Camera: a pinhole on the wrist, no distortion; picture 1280 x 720 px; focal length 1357.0 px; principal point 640.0 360.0 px. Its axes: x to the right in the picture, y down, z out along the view. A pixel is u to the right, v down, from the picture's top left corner.
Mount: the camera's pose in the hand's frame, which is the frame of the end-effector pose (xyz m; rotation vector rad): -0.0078 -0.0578 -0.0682 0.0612 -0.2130 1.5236
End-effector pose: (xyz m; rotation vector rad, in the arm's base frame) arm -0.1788 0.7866 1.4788 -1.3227 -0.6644 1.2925
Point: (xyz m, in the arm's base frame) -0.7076 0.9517 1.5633
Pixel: 1107 225
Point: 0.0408 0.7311 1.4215
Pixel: behind the camera
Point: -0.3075 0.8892 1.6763
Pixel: 329 155
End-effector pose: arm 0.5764 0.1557 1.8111 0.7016 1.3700 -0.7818
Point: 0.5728 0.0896 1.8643
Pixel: 1044 684
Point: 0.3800 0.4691 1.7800
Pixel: behind the camera
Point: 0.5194 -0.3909 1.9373
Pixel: 104 405
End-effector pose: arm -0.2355 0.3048 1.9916 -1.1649 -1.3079 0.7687
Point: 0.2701 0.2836 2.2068
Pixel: behind the camera
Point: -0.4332 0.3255 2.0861
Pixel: 567 85
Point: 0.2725 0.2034 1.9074
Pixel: behind the camera
